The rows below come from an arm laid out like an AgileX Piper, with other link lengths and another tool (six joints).
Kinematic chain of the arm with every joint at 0, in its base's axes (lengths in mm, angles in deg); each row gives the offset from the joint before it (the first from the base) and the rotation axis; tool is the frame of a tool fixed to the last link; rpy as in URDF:
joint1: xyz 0 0 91.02 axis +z
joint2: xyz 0 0 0 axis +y
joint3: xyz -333.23 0 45.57 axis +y
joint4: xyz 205.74 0 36.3 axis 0.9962 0 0.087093
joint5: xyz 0 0 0 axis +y
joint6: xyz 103.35 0 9.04 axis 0.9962 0 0.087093
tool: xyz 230.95 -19 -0.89 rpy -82.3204 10.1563 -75.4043
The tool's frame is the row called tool.
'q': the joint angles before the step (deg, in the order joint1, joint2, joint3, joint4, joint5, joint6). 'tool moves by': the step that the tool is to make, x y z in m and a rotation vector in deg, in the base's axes. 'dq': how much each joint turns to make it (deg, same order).
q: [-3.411 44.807 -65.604 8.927 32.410 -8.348]
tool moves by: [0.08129 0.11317 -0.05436 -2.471 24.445 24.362]
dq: [0.000 30.459 -33.580 19.913 33.754 -17.416]
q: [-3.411 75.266 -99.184 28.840 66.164 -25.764]
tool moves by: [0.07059 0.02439 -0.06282 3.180 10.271 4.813]
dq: [0.140 17.792 -9.884 4.856 3.799 -1.479]
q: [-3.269 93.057 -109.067 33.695 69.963 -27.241]
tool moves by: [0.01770 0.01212 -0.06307 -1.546 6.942 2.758]
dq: [2.343 7.488 0.002 -1.187 -0.001 -1.186]
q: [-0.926 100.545 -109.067 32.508 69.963 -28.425]
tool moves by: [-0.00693 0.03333 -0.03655 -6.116 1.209 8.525]
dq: [6.676 3.262 0.003 -4.249 -0.001 -3.778]
